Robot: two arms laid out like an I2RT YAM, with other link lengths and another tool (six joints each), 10 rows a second.
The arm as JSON. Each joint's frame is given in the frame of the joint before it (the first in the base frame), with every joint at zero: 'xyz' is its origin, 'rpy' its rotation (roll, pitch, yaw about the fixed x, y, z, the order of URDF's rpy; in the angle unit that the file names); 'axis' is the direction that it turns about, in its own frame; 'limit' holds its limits. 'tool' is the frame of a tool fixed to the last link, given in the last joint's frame.
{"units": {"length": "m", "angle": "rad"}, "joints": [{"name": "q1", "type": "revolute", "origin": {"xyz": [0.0, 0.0, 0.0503], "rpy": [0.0, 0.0, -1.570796]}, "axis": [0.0, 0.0, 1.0], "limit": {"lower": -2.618, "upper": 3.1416}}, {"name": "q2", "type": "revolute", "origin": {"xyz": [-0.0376, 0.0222, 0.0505], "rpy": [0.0, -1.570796, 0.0]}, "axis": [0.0, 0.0, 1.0], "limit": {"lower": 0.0, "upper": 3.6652}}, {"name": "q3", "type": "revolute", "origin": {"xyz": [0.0, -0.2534, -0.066], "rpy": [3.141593, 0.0, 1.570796]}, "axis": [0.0, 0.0, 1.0], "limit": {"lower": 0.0, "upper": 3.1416}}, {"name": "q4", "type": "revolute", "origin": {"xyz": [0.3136, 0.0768, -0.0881], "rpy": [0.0, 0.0, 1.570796]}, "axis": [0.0, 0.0, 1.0], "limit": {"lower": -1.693, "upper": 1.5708}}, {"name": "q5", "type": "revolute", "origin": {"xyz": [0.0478, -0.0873, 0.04], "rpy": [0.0, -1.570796, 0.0]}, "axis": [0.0, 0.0, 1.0], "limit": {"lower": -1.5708, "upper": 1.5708}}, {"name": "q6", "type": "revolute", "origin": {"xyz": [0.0, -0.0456, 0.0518], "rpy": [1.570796, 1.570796, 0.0]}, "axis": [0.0, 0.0, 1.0], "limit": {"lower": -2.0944, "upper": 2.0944}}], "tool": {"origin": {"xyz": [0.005, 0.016, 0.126], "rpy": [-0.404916, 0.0, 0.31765]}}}
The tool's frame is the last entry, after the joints.
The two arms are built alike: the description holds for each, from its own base.
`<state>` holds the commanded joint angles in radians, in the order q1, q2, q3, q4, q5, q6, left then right.
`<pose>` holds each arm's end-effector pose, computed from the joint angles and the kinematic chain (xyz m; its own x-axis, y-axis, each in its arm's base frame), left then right.
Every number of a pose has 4 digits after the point.
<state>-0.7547 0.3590 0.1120 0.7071 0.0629 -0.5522 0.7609 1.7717 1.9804 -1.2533 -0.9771 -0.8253</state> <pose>0.2426 -0.2310 0.3099 -0.1462 0.4559 0.8780 -0.9567 -0.2911 -0.0081 0.2303 0.4373 0.3312 0.2132 0.5785 0.7873 0.9768 -0.1412 -0.1607</pose>
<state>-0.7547 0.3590 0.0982 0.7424 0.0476 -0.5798 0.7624 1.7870 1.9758 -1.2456 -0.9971 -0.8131</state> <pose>0.2428 -0.2271 0.3107 -0.1406 0.4876 0.8617 -0.9563 -0.2922 0.0093 0.2306 0.4413 0.3255 0.2338 0.5801 0.7803 0.9723 -0.1358 -0.1904</pose>
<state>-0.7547 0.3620 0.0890 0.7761 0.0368 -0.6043 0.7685 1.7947 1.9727 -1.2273 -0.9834 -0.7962</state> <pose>0.2424 -0.2237 0.3126 -0.1367 0.5164 0.8454 -0.9569 -0.2897 0.0222 0.2329 0.4454 0.3208 0.2387 0.5857 0.7746 0.9711 -0.1462 -0.1887</pose>
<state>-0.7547 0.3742 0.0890 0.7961 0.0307 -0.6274 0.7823 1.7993 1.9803 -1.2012 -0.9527 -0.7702</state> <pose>0.2433 -0.2227 0.3135 -0.1246 0.5354 0.8354 -0.9582 -0.2834 0.0387 0.2345 0.4514 0.3205 0.2328 0.5886 0.7742 0.9722 -0.1618 -0.1693</pose>
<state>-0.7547 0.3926 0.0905 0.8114 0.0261 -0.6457 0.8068 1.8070 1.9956 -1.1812 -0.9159 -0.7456</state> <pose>0.2452 -0.2231 0.3122 -0.1102 0.5458 0.8306 -0.9589 -0.2781 0.0555 0.2318 0.4598 0.3210 0.2201 0.5952 0.7729 0.9744 -0.1708 -0.1460</pose>
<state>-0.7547 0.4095 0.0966 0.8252 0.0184 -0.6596 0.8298 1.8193 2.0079 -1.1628 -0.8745 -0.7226</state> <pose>0.2470 -0.2227 0.3135 -0.1028 0.5569 0.8242 -0.9584 -0.2772 0.0678 0.2309 0.4683 0.3177 0.2122 0.6063 0.7664 0.9750 -0.1848 -0.1237</pose>
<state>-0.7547 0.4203 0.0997 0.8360 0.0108 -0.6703 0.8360 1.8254 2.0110 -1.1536 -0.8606 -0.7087</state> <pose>0.2483 -0.2220 0.3144 -0.0980 0.5662 0.8184 -0.9575 -0.2777 0.0775 0.2319 0.4714 0.3155 0.2163 0.6101 0.7622 0.9735 -0.1946 -0.1206</pose>
